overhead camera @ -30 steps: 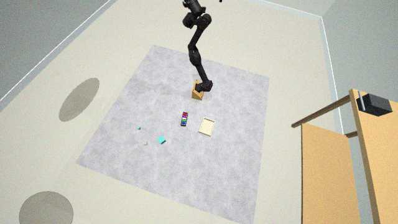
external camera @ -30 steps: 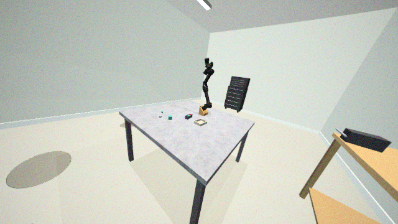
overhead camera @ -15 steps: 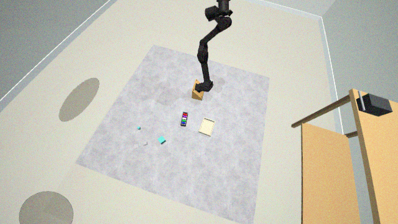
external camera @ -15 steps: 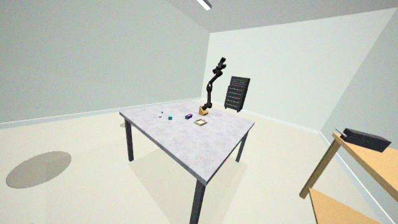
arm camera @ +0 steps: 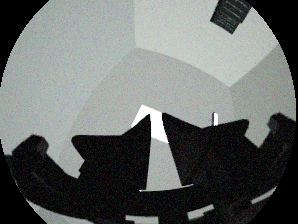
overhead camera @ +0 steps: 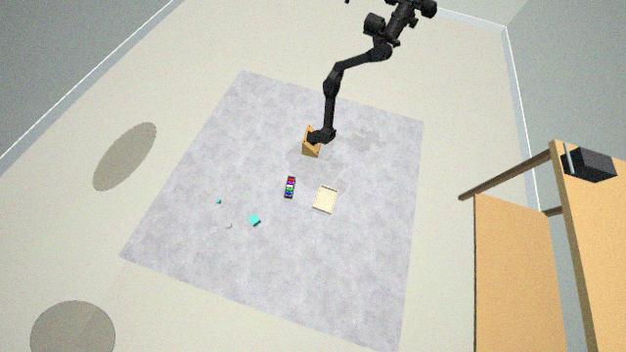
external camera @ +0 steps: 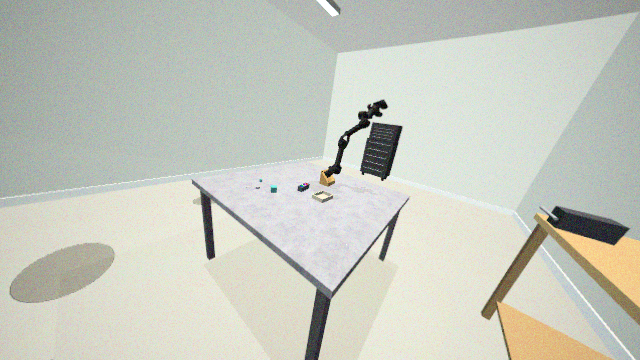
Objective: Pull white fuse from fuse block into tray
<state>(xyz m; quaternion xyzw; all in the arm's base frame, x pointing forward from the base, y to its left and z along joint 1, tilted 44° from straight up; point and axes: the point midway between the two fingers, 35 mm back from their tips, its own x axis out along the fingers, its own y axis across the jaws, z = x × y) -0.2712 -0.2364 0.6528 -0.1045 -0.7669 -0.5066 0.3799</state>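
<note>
The white fuse is 510 mm ahead of my gripper tip, 350 mm to the right of it and 750 mm below it. Round my gripper tip: cream tray 540 mm ahead, 160 mm to the right, 770 mm below; teal cube 710 mm ahead, 490 mm to the right, 750 mm below; small teal piece 650 mm ahead, 690 mm to the right, 760 mm below.
</note>
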